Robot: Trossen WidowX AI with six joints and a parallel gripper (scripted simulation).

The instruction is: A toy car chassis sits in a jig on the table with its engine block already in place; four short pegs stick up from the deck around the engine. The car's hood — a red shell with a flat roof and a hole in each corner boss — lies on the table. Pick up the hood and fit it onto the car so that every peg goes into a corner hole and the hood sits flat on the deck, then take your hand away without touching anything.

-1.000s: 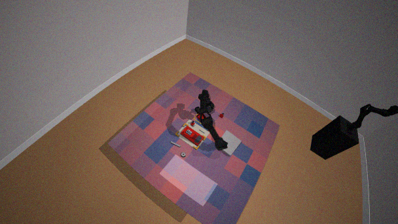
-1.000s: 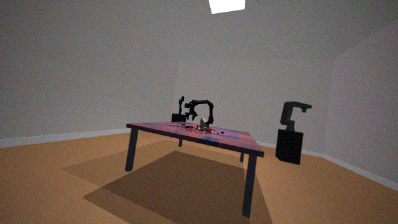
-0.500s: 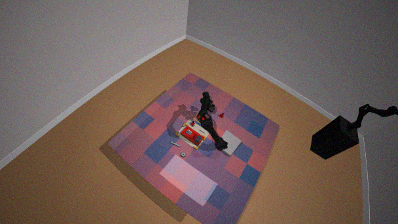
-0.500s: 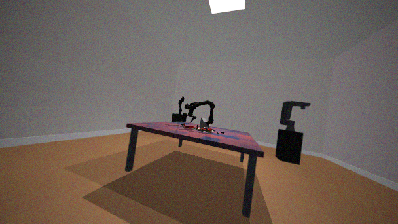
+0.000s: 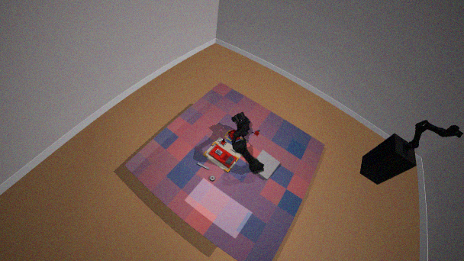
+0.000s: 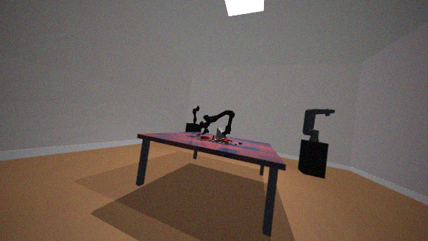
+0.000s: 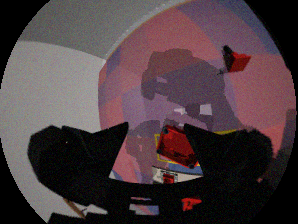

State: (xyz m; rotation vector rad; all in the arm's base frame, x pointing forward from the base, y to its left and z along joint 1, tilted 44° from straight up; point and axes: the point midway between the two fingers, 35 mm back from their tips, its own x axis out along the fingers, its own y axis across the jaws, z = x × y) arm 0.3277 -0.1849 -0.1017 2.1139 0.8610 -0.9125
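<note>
The red hood is 6 cm to the left of my gripper tip, 5 cm below it and 2 cm behind it. From my gripper tip the other things lie so: thin grey stick (45 cm to the left, 6 cm below, 1 cm ahead).
</note>
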